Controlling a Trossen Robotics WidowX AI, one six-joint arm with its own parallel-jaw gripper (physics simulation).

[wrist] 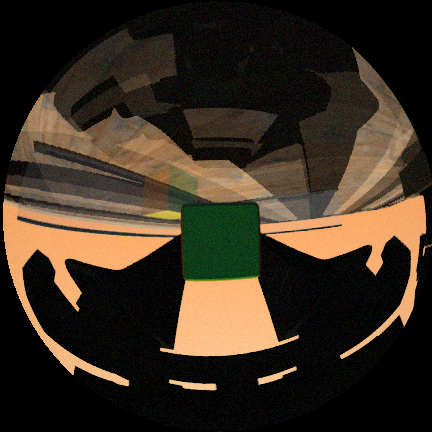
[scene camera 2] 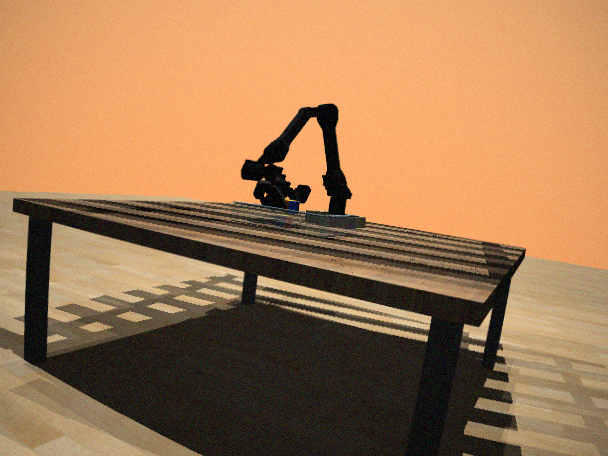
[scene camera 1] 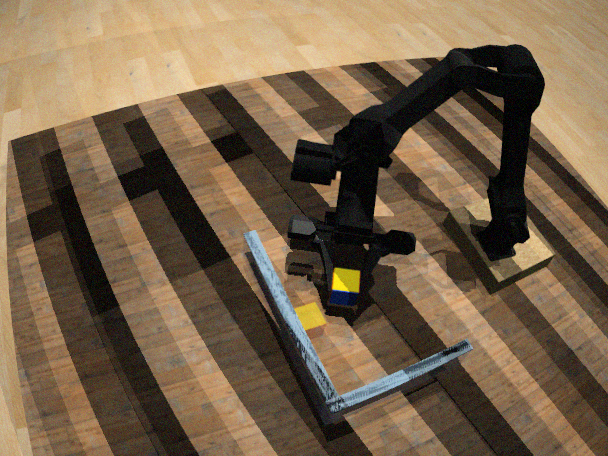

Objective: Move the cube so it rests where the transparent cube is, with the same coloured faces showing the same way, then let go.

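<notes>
The cube is off the table, yellow on top and dark blue below that in scene camera 1, blue towards scene camera 2, green towards the wrist camera. My gripper is shut on it, tilted, with a finger at each side. The transparent cube sits low at the long wall's inner side, beside and below the held cube. It shows yellow on top in scene camera 1; in the wrist view it shows reddish-brown and green faces with a yellow strip below.
A long pale blue wall and a shorter one meet in a corner at the front of scene camera 1. The long wall runs close by the transparent cube. The arm's base stands on a wooden block to the right, on the striped table.
</notes>
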